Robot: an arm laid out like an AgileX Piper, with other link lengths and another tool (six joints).
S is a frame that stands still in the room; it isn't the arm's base.
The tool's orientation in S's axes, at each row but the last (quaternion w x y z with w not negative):
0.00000 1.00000 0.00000 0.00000
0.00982 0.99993 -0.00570 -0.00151
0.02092 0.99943 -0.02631 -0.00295
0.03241 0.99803 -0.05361 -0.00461
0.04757 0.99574 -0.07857 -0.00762
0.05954 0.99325 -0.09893 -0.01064
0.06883 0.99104 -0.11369 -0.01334
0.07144 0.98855 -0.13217 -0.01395
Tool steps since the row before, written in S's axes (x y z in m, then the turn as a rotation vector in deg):
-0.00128 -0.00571 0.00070 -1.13 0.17 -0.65
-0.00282 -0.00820 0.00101 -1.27 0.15 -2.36
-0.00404 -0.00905 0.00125 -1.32 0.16 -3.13
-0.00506 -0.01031 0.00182 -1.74 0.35 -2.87
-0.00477 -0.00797 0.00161 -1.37 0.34 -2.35
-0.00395 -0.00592 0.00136 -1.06 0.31 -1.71
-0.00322 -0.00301 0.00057 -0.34 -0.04 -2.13
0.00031 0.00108 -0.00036 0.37 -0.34 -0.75
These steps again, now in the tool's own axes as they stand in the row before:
-0.00128 0.00571 -0.00070 -1.13 -0.17 0.65
-0.00273 0.00825 -0.00084 -1.26 -0.18 2.36
-0.00356 0.00929 -0.00084 -1.31 -0.22 3.13
-0.00393 0.01089 -0.00109 -1.75 -0.35 2.86
-0.00347 0.00873 -0.00075 -1.39 -0.35 2.34
-0.00271 0.00670 -0.00053 -1.08 -0.30 1.70
-0.00246 0.00370 -0.00003 -0.30 -0.18 2.13
0.00002 -0.00116 0.00019 0.45 0.12 0.77

